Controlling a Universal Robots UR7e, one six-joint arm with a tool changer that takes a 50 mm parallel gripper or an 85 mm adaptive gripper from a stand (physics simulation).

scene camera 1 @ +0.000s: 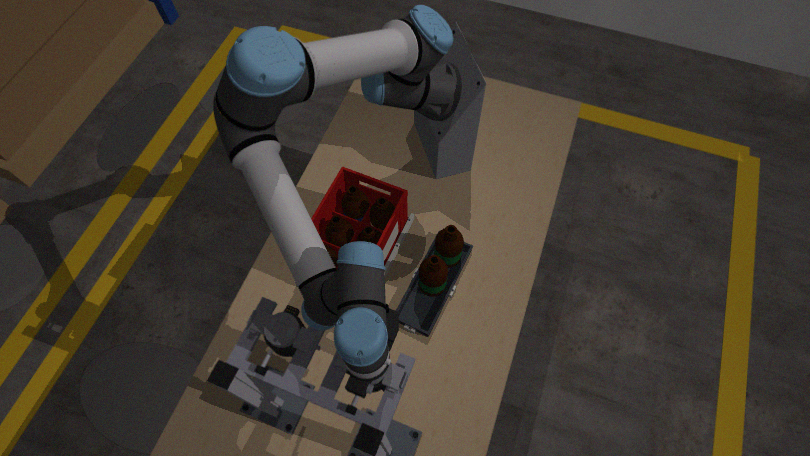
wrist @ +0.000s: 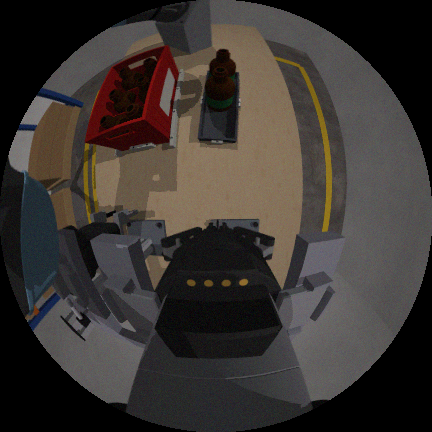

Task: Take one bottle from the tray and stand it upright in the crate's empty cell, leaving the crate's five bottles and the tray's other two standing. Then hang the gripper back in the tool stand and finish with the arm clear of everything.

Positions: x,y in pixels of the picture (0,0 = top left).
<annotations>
gripper: scene camera 1 284,332; wrist 98,225
</annotations>
